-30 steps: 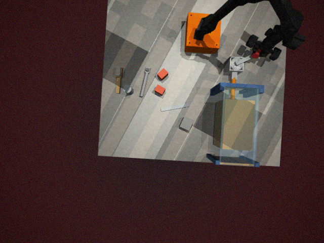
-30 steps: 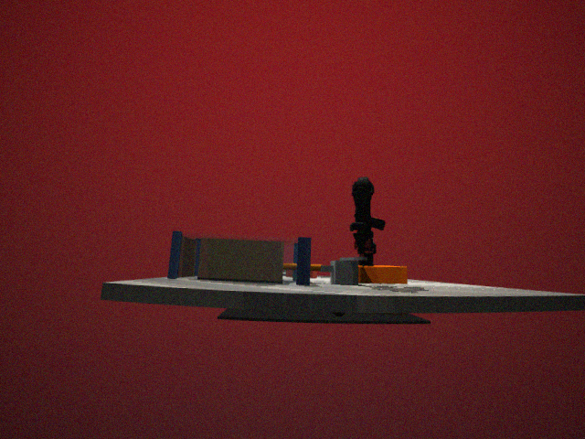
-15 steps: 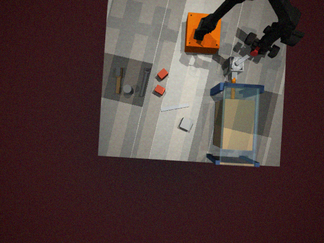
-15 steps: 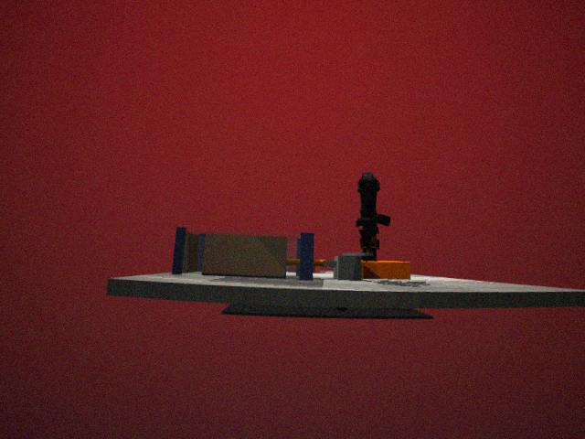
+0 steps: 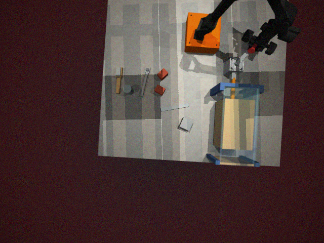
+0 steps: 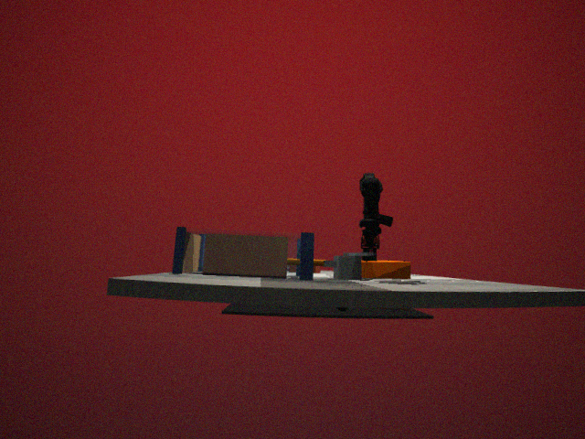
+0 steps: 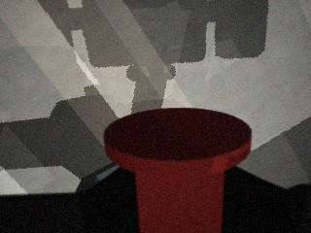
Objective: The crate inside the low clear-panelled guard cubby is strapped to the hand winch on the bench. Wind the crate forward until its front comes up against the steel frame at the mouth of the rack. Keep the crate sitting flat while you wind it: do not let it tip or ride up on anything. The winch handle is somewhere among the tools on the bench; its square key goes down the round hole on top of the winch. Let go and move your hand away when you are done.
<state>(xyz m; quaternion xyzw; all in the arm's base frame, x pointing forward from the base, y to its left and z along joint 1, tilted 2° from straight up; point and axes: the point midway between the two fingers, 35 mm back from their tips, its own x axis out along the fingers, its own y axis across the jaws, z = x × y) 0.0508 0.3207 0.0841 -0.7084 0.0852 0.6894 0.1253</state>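
The grey crank handle is 3 cm ahead of my gripper tip, 2 cm to the right of it and 1 cm below it. Also, from my gripper tip: winch: 8 cm below, 7 cm ahead, 6 cm to the right; then red knob: 2 cm above; then blue frame: 24 cm ahead, 2 cm to the right, 1 cm below.
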